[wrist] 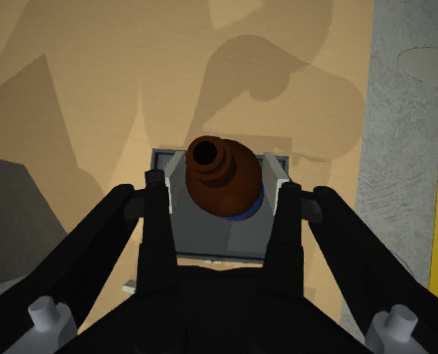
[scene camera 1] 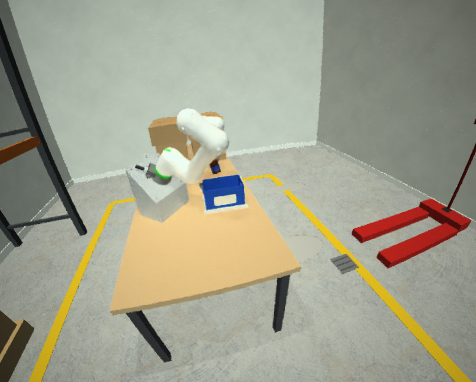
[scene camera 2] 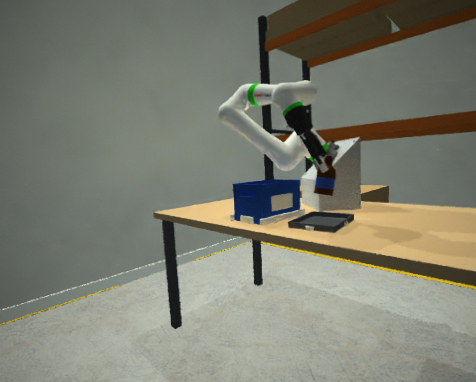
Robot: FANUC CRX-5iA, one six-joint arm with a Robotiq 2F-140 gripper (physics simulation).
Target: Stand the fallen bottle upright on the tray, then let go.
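Places are measured from the arm's base along level axes (x down, y back, z left), in metres.
Where they show: gripper, fingertip midpoint: (wrist: pixel 223 165) (scene camera 1: pixel 213 161) (scene camera 2: pixel 328 171); arm's base, link origin: (scene camera 1: pixel 160 176).
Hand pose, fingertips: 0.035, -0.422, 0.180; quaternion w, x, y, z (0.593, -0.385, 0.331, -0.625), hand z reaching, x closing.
Each offset is from my fingertips to the top centre of the thing, as dx, dy, dz. "spot": to the spot under its first point.
The brown bottle {-0.061, -0.002, -0.011} (scene camera 1: pixel 216 168) (scene camera 2: pixel 325 183) (wrist: pixel 225 185) with a blue label hangs in the air, nearly upright with a slight lean, its neck up and its base down. My gripper (scene camera 2: pixel 325 168) (wrist: pixel 223 165) is tilted and shut on the bottle, with a pale finger pad on each side of its upper body. The dark grey tray {spot: +0.217, +0.044, -0.055} (scene camera 2: pixel 321 220) (wrist: pixel 215 240) lies flat on the table below the bottle, and a gap shows between the bottle's base and the tray. In scene camera 1 the arm hides most of the gripper, and the tray is hidden behind the blue bin.
The blue bin {+0.047, +0.017, -0.316} (scene camera 1: pixel 223 193) (scene camera 2: pixel 265 201) stands on a pale base beside the tray. A grey slant-topped block (scene camera 1: pixel 159 200) (scene camera 2: pixel 345 182) stands near the arm's base. The table's edge (scene camera 2: pixel 200 228) runs close to the tray. Cardboard boxes (scene camera 1: pixel 162 134) are behind the arm.
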